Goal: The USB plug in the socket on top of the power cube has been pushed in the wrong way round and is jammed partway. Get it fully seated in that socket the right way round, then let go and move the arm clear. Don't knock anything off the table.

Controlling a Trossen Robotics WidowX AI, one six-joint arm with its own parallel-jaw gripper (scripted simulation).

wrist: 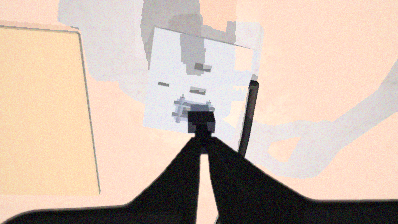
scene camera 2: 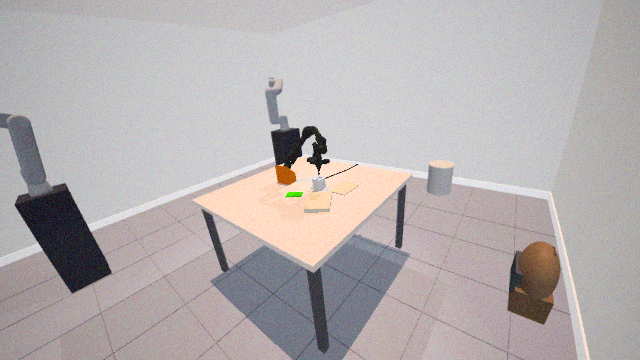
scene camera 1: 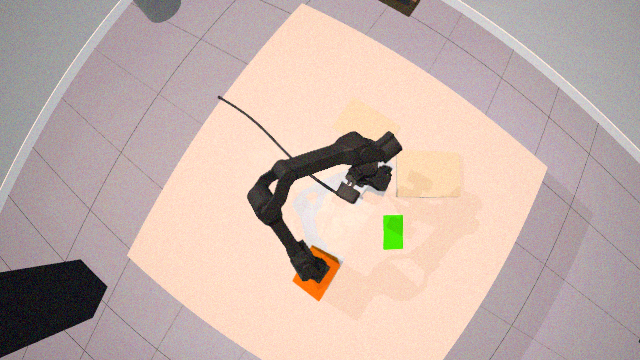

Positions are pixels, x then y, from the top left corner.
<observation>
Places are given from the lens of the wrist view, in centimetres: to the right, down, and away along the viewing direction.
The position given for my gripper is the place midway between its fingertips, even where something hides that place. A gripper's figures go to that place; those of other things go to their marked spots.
my gripper [wrist: 203, 144]: 0, 2, 11
dark USB plug [wrist: 201, 121]: 0, 0, 12
thin tan pad [wrist: 55, 154]: -17, 5, 24
The marked spots on the dark USB plug and the thin tan pad are 22 cm apart.
</observation>
